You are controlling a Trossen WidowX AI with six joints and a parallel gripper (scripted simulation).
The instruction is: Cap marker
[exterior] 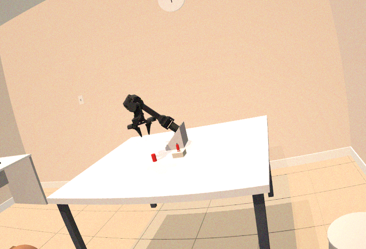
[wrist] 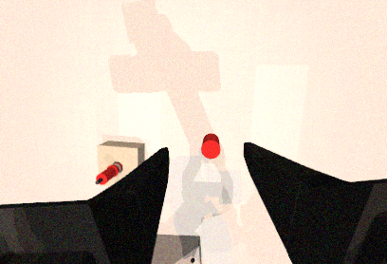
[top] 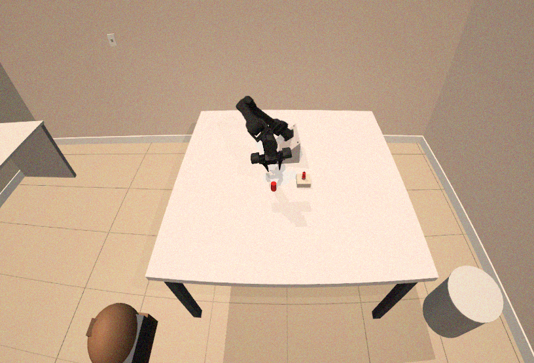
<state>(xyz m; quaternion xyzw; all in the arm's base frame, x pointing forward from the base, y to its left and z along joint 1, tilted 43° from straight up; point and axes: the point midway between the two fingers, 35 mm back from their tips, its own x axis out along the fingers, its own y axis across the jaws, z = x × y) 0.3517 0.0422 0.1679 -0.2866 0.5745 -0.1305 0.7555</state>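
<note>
My gripper tip is now 40 mm past the red cap and 160 mm above it. Round my gripper tip: holder block: 100 mm behind, 160 mm to the left, 170 mm below.
</note>
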